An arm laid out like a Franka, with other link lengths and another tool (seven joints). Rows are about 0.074 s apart.
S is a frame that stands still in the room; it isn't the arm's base.
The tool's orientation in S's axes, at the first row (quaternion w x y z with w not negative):
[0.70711 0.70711 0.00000 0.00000]
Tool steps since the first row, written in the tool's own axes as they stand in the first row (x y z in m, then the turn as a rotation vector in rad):
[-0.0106 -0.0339 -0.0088 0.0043 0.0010 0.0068]
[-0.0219 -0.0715 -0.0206 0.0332 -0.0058 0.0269]
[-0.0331 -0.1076 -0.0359 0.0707 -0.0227 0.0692]
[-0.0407 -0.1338 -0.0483 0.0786 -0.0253 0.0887]
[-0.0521 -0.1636 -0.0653 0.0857 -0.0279 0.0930]
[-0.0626 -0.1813 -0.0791 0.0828 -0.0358 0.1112]
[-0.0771 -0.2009 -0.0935 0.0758 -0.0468 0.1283]
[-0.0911 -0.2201 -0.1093 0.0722 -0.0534 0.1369]
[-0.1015 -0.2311 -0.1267 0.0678 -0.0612 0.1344]
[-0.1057 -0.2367 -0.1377 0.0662 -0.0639 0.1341]
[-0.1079 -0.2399 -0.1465 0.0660 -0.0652 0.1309]
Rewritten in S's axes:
[-0.0106 0.0088 -0.0339 0.0043 -0.0068 0.0010]
[-0.0219 0.0206 -0.0715 0.0332 -0.0269 -0.0058]
[-0.0331 0.0359 -0.1076 0.0707 -0.0692 -0.0227]
[-0.0407 0.0483 -0.1338 0.0786 -0.0887 -0.0253]
[-0.0521 0.0653 -0.1636 0.0857 -0.0930 -0.0279]
[-0.0626 0.0791 -0.1813 0.0828 -0.1112 -0.0358]
[-0.0771 0.0935 -0.2009 0.0758 -0.1283 -0.0468]
[-0.0911 0.1093 -0.2201 0.0722 -0.1369 -0.0534]
[-0.1015 0.1267 -0.2311 0.0678 -0.1344 -0.0612]
[-0.1057 0.1377 -0.2367 0.0662 -0.1341 -0.0639]
[-0.1079 0.1465 -0.2399 0.0660 -0.1309 -0.0652]

